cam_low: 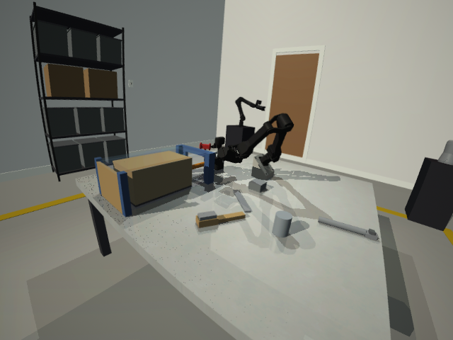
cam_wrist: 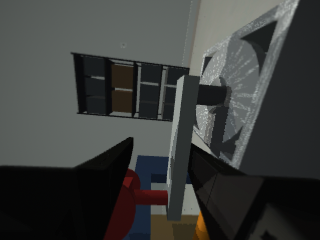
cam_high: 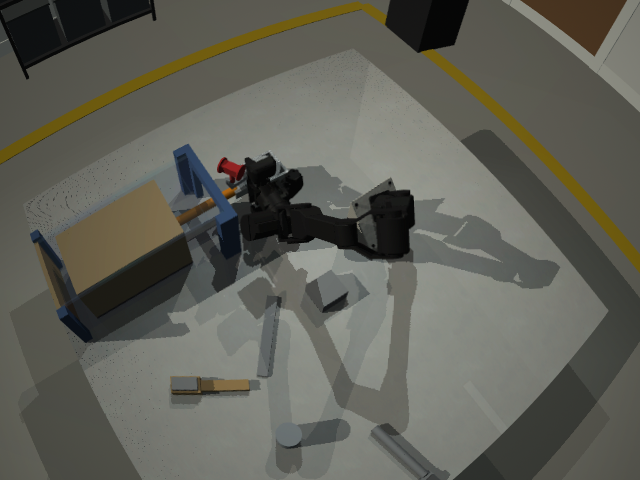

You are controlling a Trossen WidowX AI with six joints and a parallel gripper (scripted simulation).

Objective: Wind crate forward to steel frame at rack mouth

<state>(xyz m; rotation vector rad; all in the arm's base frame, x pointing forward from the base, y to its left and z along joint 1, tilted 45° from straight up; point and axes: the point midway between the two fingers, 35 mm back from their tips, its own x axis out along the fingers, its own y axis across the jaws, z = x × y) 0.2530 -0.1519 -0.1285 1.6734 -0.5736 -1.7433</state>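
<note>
Now: gripper tip 5 cm short of the red knob, 2 cm to the right of it and 2 cm below it. Also, from my gripper tip: grey winch: 6 cm behind, 1 cm to the right, 10 cm below; then blue frame: 11 cm ahead, 1 cm to the left, 3 cm below; then winch handle: 1 cm ahead, 1 cm to the left, 1 cm below.
</note>
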